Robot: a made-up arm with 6 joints. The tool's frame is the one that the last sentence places. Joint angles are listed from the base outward.
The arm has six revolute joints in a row. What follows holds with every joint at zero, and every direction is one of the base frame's. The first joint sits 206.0 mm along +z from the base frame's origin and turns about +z. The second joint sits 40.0 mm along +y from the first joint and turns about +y. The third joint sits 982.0 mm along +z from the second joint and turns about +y. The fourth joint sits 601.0 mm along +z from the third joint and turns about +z. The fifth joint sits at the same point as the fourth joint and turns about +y. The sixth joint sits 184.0 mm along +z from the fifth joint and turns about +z. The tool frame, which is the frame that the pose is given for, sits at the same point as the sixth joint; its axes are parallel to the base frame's.
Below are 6 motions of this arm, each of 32 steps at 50 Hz.
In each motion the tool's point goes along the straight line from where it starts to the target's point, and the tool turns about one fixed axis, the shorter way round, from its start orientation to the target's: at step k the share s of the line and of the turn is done. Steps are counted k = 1, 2, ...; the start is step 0. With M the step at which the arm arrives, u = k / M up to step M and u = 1 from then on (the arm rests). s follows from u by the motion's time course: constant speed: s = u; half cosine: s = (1 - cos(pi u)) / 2; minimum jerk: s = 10 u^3 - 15 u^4 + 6 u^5.
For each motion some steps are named. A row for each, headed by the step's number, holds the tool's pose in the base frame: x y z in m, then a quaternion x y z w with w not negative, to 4 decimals.
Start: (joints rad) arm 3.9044 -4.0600 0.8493 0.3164 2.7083 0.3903
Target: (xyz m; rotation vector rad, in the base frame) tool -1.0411 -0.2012 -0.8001 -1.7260 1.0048 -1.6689
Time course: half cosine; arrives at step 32
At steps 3, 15, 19, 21, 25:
3: -0.5005 -0.5479 -0.8276 -0.2567 -0.0085 -0.8841 0.3904
15: -0.7378 -0.3957 -0.8155 -0.4466 0.1673 -0.8052 0.3524
19: -0.8450 -0.3269 -0.8101 -0.5223 0.2434 -0.7493 0.3264
21: -0.8951 -0.2949 -0.8075 -0.5549 0.2777 -0.7192 0.3125
25: -0.9784 -0.2414 -0.8033 -0.6051 0.3327 -0.6638 0.2871

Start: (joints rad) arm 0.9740 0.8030 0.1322 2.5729 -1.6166 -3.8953
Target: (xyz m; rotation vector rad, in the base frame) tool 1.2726 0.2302 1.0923 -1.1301 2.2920 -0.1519
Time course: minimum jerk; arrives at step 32
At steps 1, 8, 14, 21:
1: 0.7656 1.0215 1.1152 -0.6374 0.6679 -0.2321 0.3063
8: 0.8180 0.9398 1.1128 -0.6182 0.6914 -0.2149 0.3059
14: 0.9602 0.7177 1.1064 -0.5624 0.7511 -0.1669 0.3029
21: 1.1582 0.4087 1.0975 -0.4765 0.8228 -0.0977 0.2941

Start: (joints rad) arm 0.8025 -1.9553 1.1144 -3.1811 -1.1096 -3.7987
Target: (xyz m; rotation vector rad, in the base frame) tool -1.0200 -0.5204 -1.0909 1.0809 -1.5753 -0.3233
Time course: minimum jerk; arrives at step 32
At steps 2, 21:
2: -0.9342 -0.9174 0.4124 -0.0757 0.1087 0.0605 0.9893
21: -1.0006 -0.6102 -0.7511 0.3677 -0.5364 -0.0995 0.7531

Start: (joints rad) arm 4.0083 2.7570 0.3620 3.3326 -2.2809 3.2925
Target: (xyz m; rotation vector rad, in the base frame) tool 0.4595 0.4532 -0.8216 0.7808 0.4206 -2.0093
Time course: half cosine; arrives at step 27
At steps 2, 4, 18, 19, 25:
2: -0.0986 -0.2186 -1.1833 -0.4030 -0.1090 -0.8320 0.3654
4: -0.0761 -0.1915 -1.1688 -0.3760 -0.0978 -0.8420 0.3742
18: 0.3181 0.2830 -0.9133 0.1350 0.1031 -0.8719 0.4593
19: 0.3456 0.3160 -0.8955 0.1710 0.1166 -0.8635 0.4600
25: 0.4519 0.4440 -0.8265 0.3070 0.1670 -0.8185 0.4559

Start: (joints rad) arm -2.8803 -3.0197 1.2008 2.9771 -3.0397 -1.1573
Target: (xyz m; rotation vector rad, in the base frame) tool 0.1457 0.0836 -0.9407 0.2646 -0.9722 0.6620
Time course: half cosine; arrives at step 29
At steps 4, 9, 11, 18, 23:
4: 0.5033 0.1002 -0.8575 0.3243 -0.4725 -0.2704 0.7736
9: 0.4384 0.0972 -0.8726 0.2955 -0.4839 -0.1660 0.8068
11: 0.4026 0.0955 -0.8809 0.2779 -0.4875 -0.1073 0.8207
18: 0.2638 0.0891 -0.9132 0.2001 -0.4833 0.1216 0.8435
23: 0.1839 0.0854 -0.9318 0.1497 -0.4679 0.2510 0.8341

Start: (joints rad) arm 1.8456 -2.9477 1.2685 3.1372 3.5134 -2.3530
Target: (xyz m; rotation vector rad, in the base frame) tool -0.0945 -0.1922 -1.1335 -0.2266 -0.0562 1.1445
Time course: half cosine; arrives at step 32
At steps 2, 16, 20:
2: 0.1288 -0.6069 -0.7414 -0.2594 0.4453 0.8280 0.2209
16: 0.0182 -0.4015 -0.9356 -0.2026 0.2331 0.7552 0.5782
20: -0.0249 -0.3214 -1.0113 -0.1696 0.1363 0.6881 0.6922

